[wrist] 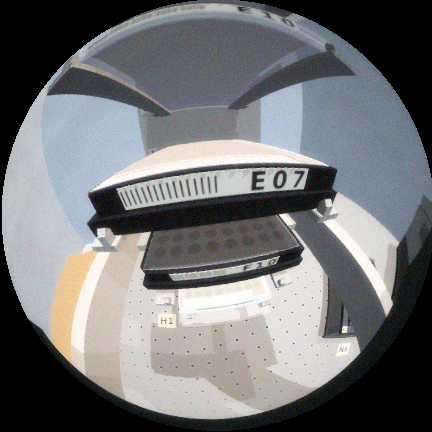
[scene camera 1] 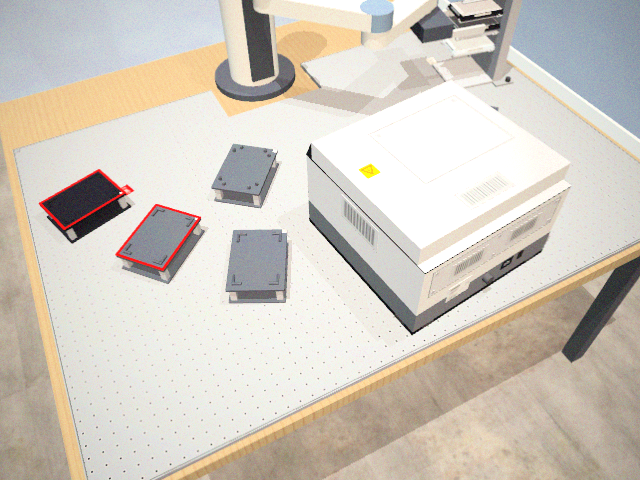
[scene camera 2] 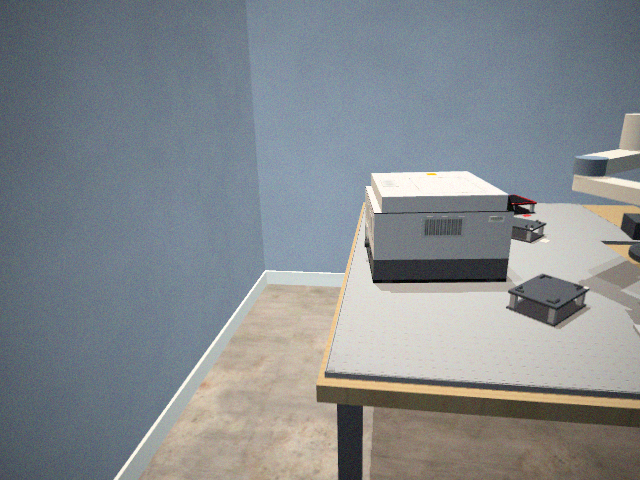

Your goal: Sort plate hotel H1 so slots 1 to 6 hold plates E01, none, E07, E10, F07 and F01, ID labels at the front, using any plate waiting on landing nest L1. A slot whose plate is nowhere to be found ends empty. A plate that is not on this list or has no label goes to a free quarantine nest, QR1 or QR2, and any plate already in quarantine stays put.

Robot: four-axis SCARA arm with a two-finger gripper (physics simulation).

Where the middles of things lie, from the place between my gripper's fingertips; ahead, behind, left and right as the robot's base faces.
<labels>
My hand is 70 mm to the right of the plate hotel H1 point(wrist: 206, 123), 30 mm below it and 10 mm short of it. From my hand the other things lie so: landing nest L1 point(scene camera 1: 258, 257): 850 mm to the right, 410 mm ahead, 130 mm below; white instrument point(scene camera 1: 408, 282): 490 mm ahead, 480 mm to the right, 80 mm below; nest N6 point(scene camera 2: 537, 290): 220 mm ahead, 160 mm to the right, 130 mm below.
</labels>
